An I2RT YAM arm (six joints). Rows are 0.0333 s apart.
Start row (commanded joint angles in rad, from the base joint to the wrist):
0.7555 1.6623 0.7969 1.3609 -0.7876 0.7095
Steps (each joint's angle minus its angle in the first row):
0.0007 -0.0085 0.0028 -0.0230 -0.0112 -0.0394
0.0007 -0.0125 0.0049 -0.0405 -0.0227 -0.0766
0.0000 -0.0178 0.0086 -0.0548 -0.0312 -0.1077
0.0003 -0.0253 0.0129 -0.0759 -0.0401 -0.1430
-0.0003 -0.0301 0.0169 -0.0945 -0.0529 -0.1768
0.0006 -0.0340 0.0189 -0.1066 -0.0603 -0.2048
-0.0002 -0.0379 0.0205 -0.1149 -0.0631 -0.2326
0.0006 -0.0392 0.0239 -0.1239 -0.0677 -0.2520
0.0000 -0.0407 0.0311 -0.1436 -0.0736 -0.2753
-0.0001 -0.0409 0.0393 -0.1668 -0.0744 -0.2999
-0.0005 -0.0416 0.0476 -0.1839 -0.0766 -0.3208
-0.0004 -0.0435 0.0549 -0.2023 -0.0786 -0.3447
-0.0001 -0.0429 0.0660 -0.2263 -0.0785 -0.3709
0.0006 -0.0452 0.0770 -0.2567 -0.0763 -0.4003
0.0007 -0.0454 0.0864 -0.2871 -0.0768 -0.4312
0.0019 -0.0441 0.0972 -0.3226 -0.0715 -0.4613
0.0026 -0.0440 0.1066 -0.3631 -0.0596 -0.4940
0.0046 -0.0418 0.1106 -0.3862 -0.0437 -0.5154
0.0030 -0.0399 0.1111 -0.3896 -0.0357 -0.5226
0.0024 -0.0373 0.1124 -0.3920 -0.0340 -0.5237
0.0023 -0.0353 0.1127 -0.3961 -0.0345 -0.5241
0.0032 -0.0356 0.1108 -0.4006 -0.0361 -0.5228
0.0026 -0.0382 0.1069 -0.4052 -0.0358 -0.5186
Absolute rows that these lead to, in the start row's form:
0.7562 1.6538 0.7997 1.3379 -0.7988 0.6701
0.7562 1.6498 0.8018 1.3204 -0.8103 0.6329
0.7555 1.6445 0.8055 1.3061 -0.8188 0.6018
0.7558 1.6370 0.8098 1.2850 -0.8277 0.5665
0.7552 1.6322 0.8138 1.2664 -0.8405 0.5327
0.7561 1.6283 0.8158 1.2543 -0.8479 0.5047
0.7553 1.6244 0.8174 1.2460 -0.8507 0.4769
0.7561 1.6231 0.8208 1.2370 -0.8553 0.4575
0.7555 1.6216 0.8280 1.2173 -0.8612 0.4342
0.7554 1.6214 0.8362 1.1941 -0.8620 0.4096
0.7550 1.6207 0.8445 1.1770 -0.8642 0.3887
0.7551 1.6188 0.8518 1.1586 -0.8662 0.3648
0.7554 1.6194 0.8629 1.1346 -0.8661 0.3386
0.7561 1.6171 0.8739 1.1042 -0.8639 0.3092
0.7562 1.6169 0.8833 1.0738 -0.8644 0.2783
0.7574 1.6182 0.8941 1.0383 -0.8591 0.2482
0.7581 1.6183 0.9035 0.9978 -0.8472 0.2155
0.7601 1.6205 0.9075 0.9747 -0.8313 0.1941
0.7585 1.6224 0.9080 0.9713 -0.8233 0.1869
0.7579 1.6250 0.9093 0.9689 -0.8216 0.1858
0.7578 1.6270 0.9096 0.9648 -0.8221 0.1854
0.7587 1.6267 0.9077 0.9603 -0.8237 0.1867
0.7581 1.6241 0.9038 0.9557 -0.8234 0.1909

